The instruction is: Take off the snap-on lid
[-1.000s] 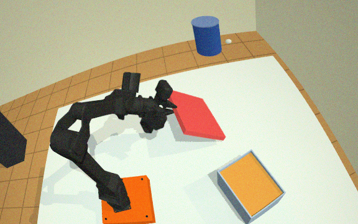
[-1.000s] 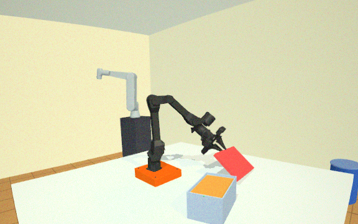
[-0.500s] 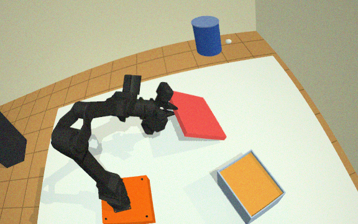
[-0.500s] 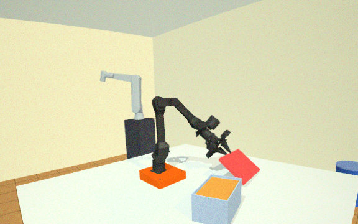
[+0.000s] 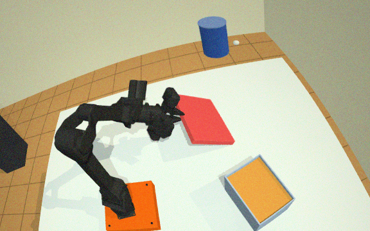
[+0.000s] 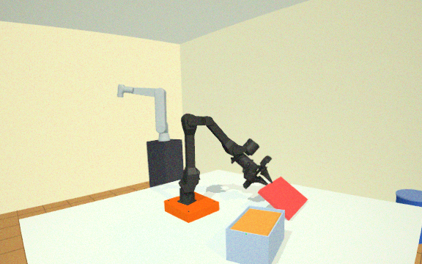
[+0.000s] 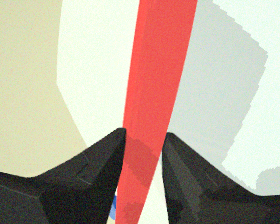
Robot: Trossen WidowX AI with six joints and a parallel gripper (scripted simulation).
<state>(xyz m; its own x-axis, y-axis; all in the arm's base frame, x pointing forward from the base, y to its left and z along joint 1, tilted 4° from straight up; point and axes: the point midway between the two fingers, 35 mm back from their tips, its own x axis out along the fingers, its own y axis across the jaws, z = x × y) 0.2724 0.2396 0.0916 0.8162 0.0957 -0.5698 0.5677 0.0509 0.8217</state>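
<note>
Now: gripper tip 70 mm short of the red lid and 40 mm above it. From my gripper tip the other things lie so: storage box 370 mm to the right, 110 mm ahead, 50 mm below.
</note>
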